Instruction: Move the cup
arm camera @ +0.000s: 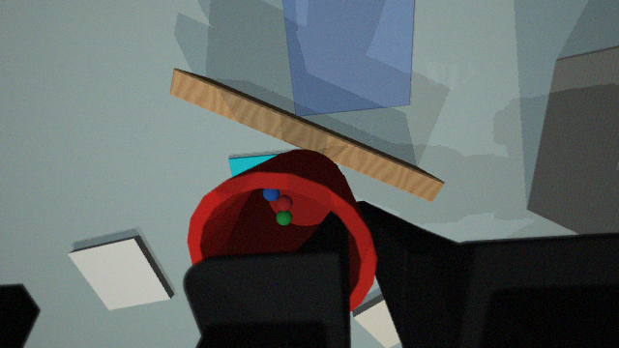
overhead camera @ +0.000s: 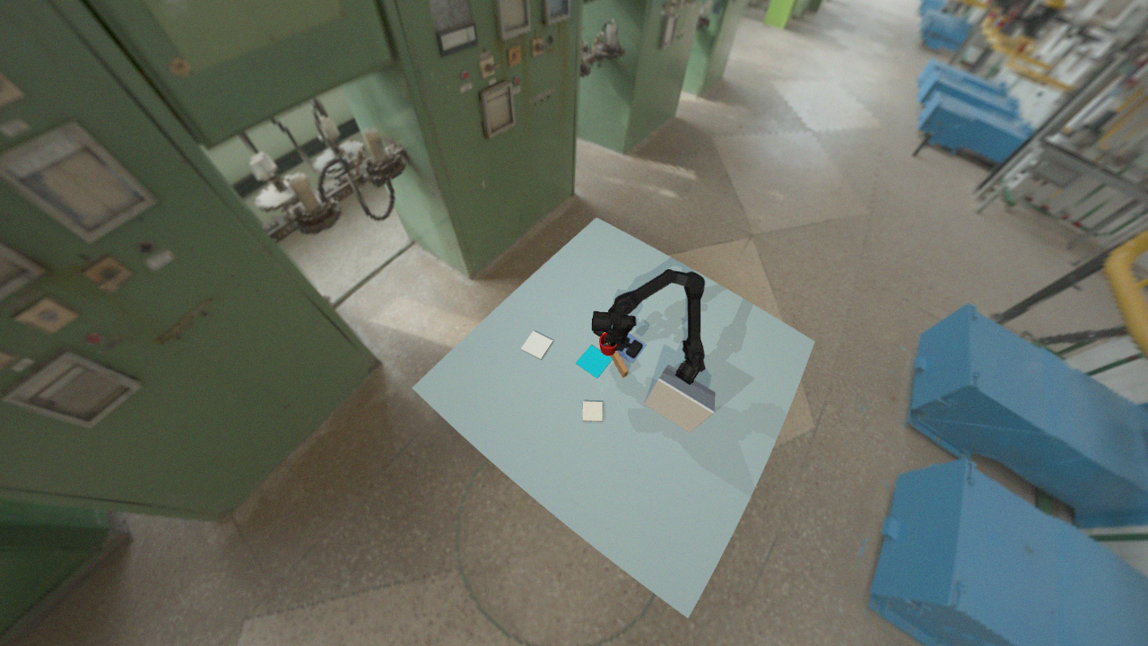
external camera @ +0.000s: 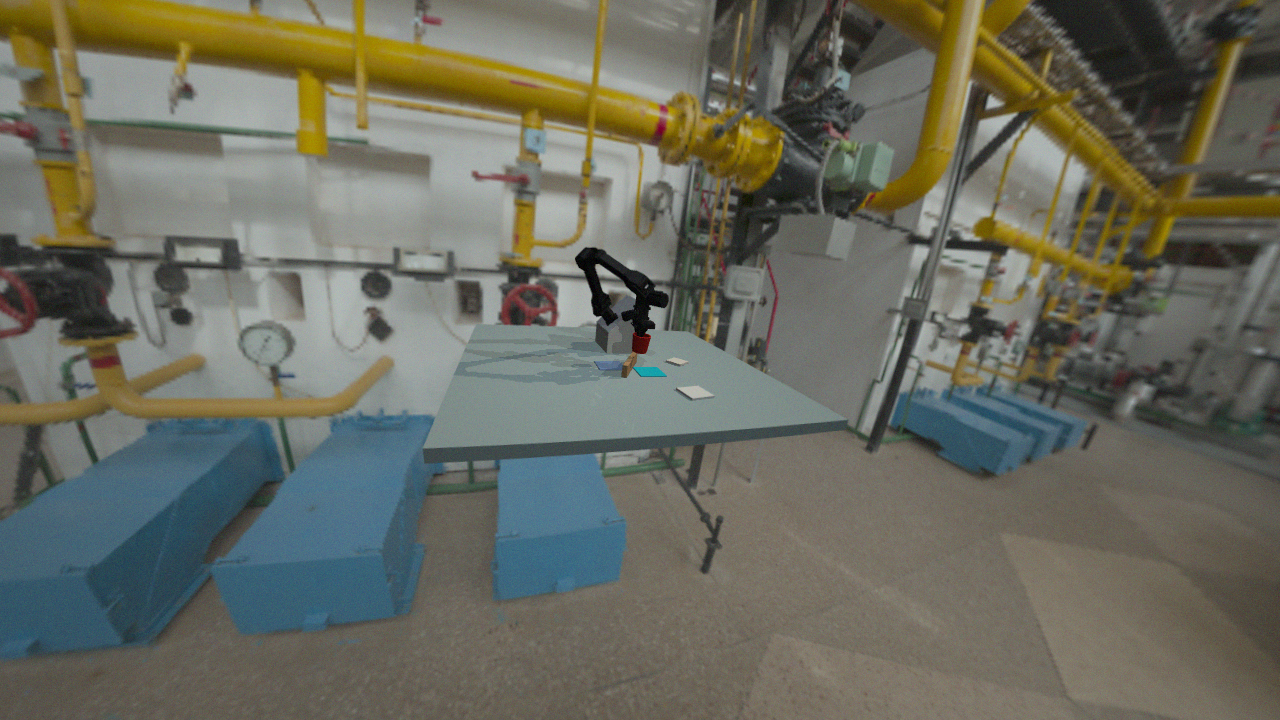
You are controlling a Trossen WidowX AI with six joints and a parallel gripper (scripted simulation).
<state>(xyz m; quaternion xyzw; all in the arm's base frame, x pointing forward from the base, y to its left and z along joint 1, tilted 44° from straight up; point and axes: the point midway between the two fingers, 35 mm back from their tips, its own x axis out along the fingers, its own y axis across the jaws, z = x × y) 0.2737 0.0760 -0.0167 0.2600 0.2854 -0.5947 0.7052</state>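
My gripper tip is now 20 mm short of the wooden bar, 30 mm to the left of it and 100 mm above it. From my gripper tip the other things lie so: red cup (30 mm ahead); then blue pad (10 mm behind, 110 mm to the right, 120 mm below).
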